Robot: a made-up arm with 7 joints. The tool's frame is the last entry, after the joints.
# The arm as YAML. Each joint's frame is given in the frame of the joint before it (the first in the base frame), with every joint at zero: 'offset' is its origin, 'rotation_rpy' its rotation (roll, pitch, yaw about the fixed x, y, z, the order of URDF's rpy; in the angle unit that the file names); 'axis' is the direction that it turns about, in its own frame. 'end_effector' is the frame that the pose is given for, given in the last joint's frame.
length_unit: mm
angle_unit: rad
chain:
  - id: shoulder
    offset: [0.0, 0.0, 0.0]
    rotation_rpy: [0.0, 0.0, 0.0]
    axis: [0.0, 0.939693, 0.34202]
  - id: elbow
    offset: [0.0, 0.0, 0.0]
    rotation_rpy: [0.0, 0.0, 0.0]
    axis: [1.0, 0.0, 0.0]
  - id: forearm
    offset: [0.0, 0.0, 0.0]
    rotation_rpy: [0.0, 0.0, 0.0]
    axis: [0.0, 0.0, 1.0]
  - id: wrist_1
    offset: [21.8, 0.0, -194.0]
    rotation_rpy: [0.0, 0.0, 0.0]
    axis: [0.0, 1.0, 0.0]
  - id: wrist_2
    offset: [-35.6, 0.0, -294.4]
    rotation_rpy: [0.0, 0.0, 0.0]
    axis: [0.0, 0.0, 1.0]
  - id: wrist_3
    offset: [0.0, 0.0, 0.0]
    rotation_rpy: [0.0, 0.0, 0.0]
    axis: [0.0, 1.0, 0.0]
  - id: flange
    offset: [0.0, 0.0, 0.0]
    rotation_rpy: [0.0, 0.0, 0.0]
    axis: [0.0, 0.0, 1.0]
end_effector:
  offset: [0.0, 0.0, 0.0]
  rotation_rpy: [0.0, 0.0, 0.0]
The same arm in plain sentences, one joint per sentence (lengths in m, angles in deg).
The arm has seven revolute joints in a row. What follows holds with every joint at zero, and every direction is one of the base frame's. The first joint lies at the same point as the base frame's origin and turns about the direction (0, 0.9397, 0.342). The second joint lies at the same point as the first joint and turns about +x. The third joint lies at the same point as the second joint and turns about +z. The fourth joint lies 0.0218 m along +x and 0.194 m along -z from the third joint and turns about +y. The fifth joint lies 0.0356 m along -x and 0.2944 m along -z from the fourth joint and turns about +z. The sixth joint lies at the same point as the fifth joint and turns about +y. The seventh joint lies at the same point as the sixth joint and turns about +z. The tool frame, which is the frame that the pose is given for, lies at the same point as the seventh joint; its axes are parallel to the base frame's.
